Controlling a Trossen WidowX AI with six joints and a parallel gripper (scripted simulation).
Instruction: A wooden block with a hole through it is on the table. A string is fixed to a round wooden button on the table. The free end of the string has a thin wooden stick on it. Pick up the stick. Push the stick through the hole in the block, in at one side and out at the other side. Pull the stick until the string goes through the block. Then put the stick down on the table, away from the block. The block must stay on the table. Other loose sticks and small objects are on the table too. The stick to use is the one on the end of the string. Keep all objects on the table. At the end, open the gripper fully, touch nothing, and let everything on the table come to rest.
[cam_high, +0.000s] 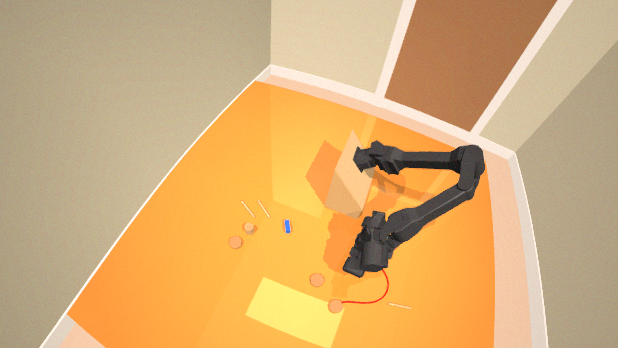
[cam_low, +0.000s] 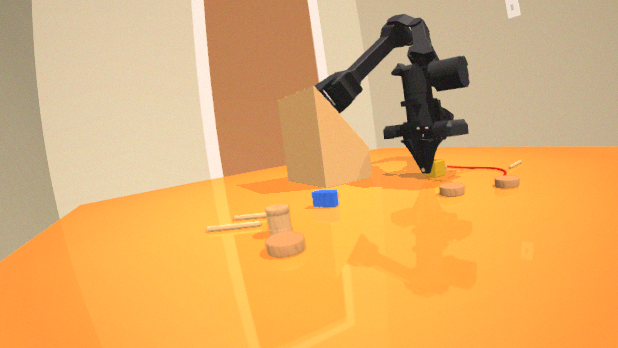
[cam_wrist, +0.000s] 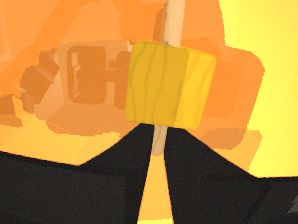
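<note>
My gripper tip is 3 cm to the right of the yellow block and 1 cm below it. The rest, counted from my gripper tip: blue block 1 cm behind, 24 cm to the right; then round button 18 cm ahead, 1 cm to the right; then thin stick 11 cm ahead, 20 cm to the left, 1 cm below.
</note>
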